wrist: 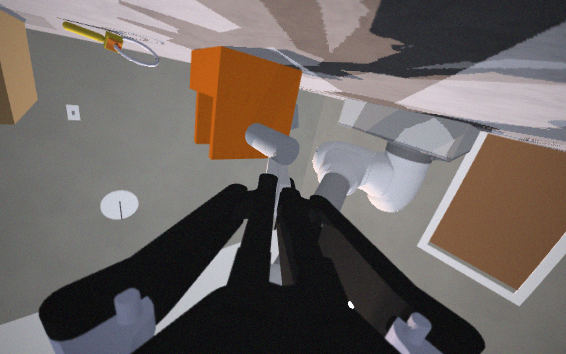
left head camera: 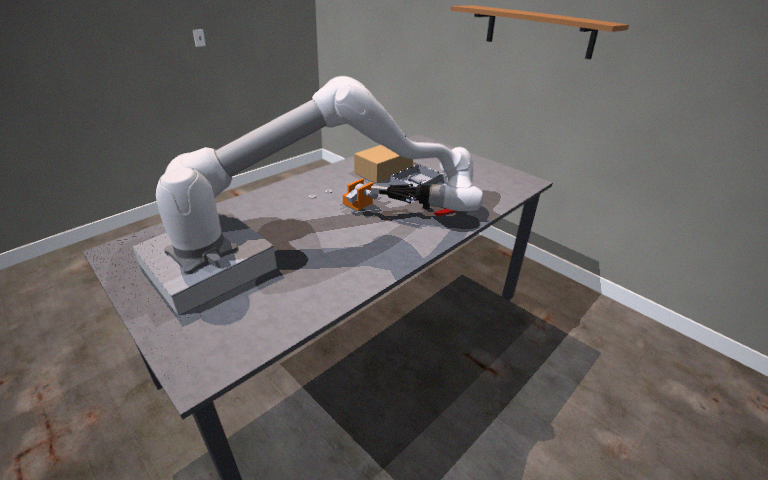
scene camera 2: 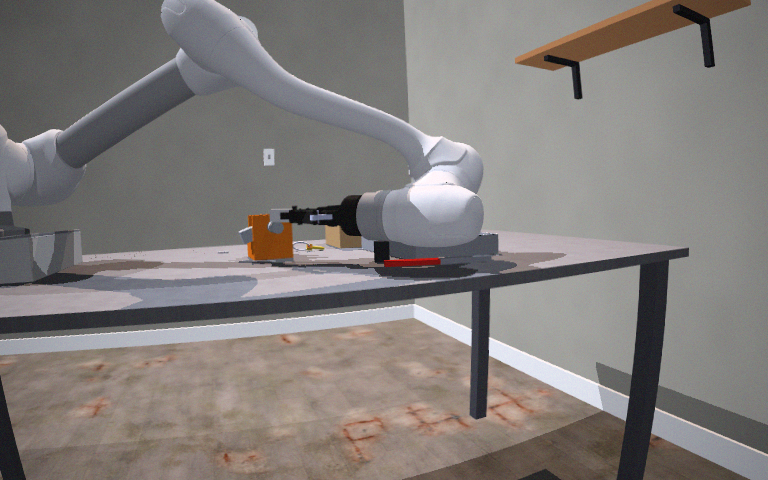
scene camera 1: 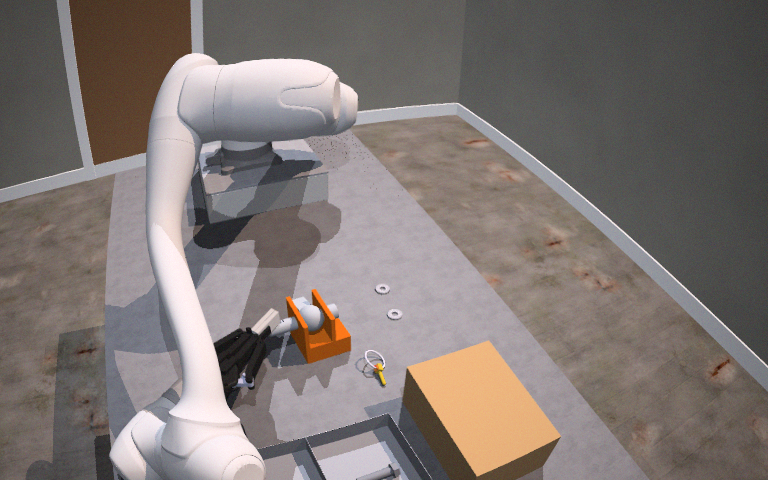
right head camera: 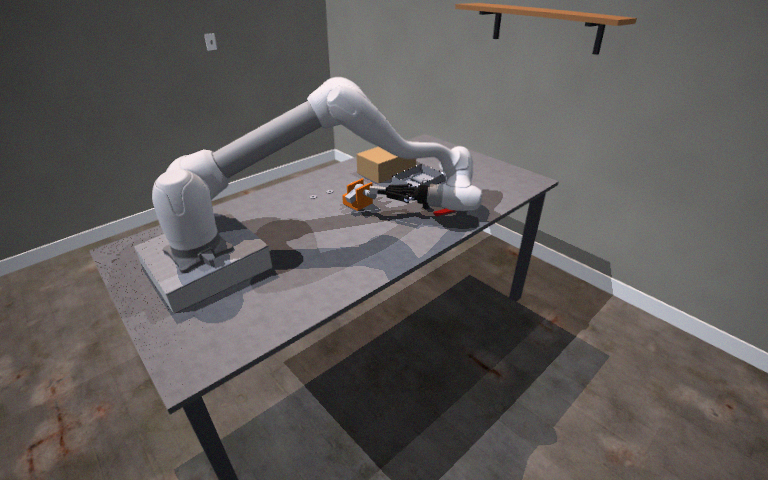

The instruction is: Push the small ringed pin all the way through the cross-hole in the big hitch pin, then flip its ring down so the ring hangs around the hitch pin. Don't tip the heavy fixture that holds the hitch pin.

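Frame: origin at the arm's base, x right, y ahead, z up, level; millimetres.
Where they show: gripper, fingertip midpoint: point(wrist: 275, 169) point(left head camera: 371, 189) point(scene camera 2: 272, 215) point(scene camera 1: 275, 315) point(right head camera: 369, 189); arm's base at its link origin: point(wrist: 414, 140) point(left head camera: 201, 250) point(scene camera 1: 246, 158) point(right head camera: 198, 250).
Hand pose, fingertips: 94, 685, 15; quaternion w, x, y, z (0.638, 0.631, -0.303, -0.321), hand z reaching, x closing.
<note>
Things, the pixels of their top centre, and the offset from my fingertips, as dx, dy, dz. "spot": a spot on its surface instead.
- small ringed pin at its top centre: point(wrist: 117, 60) point(scene camera 1: 378, 361) point(scene camera 2: 307, 240) -155, +112, -71
- heavy orange fixture at its top centre: point(wrist: 254, 153) point(scene camera 1: 300, 305) point(scene camera 2: 264, 214) point(left head camera: 360, 185) point(right head camera: 359, 186) -52, -10, +2
- grey hitch pin at a spot on its surface: point(wrist: 272, 144) point(scene camera 2: 282, 229) spot: +12, +19, -30
- cardboard box at its top centre: point(scene camera 1: 484, 403) point(scene camera 2: 373, 208) point(right head camera: 386, 152) point(left head camera: 384, 152) -239, +327, +3
- grey tray at its top centre: point(scene camera 2: 424, 232) point(right head camera: 430, 179) point(left head camera: 429, 180) +35, +342, -55
- bolt at its top centre: point(scene camera 1: 378, 471) -49, +341, -72
- red-handled tool at its top centre: point(scene camera 2: 438, 257) point(left head camera: 455, 207) +242, +261, -86
- black block at its top centre: point(scene camera 2: 381, 241) +144, +189, -57
The small ringed pin point(scene camera 1: 381, 375) point(scene camera 2: 314, 247) point(wrist: 113, 42), yellow with a pale ring, lies on the table between the orange fixture and the cardboard box, away from the fingers. The heavy orange fixture point(left head camera: 356, 202) point(right head camera: 356, 202) point(scene camera 1: 329, 350) point(scene camera 2: 270, 243) point(wrist: 255, 95) stands upright and holds the grey hitch pin point(scene camera 1: 310, 318) point(scene camera 2: 275, 226) point(wrist: 272, 144) across its two walls. My gripper point(left head camera: 376, 188) point(scene camera 1: 274, 314) point(scene camera 2: 275, 215) point(wrist: 275, 169) is shut, with no pin seen between its fingertips. The tips are right at the hitch pin's protruding end; whether they touch it I cannot tell. The cross-hole is not visible.
A cardboard box point(left head camera: 367, 165) point(scene camera 1: 481, 407) point(scene camera 2: 342, 237) stands behind the ringed pin. A grey tray point(scene camera 1: 351, 428) point(scene camera 2: 481, 244) holds a bolt point(scene camera 1: 380, 472). Two washers point(scene camera 1: 377, 289) point(scene camera 1: 389, 315) lie beyond the fixture. A red-handled tool point(left head camera: 443, 212) point(scene camera 2: 411, 262) lies below the wrist, near a black block point(scene camera 2: 381, 251).
</note>
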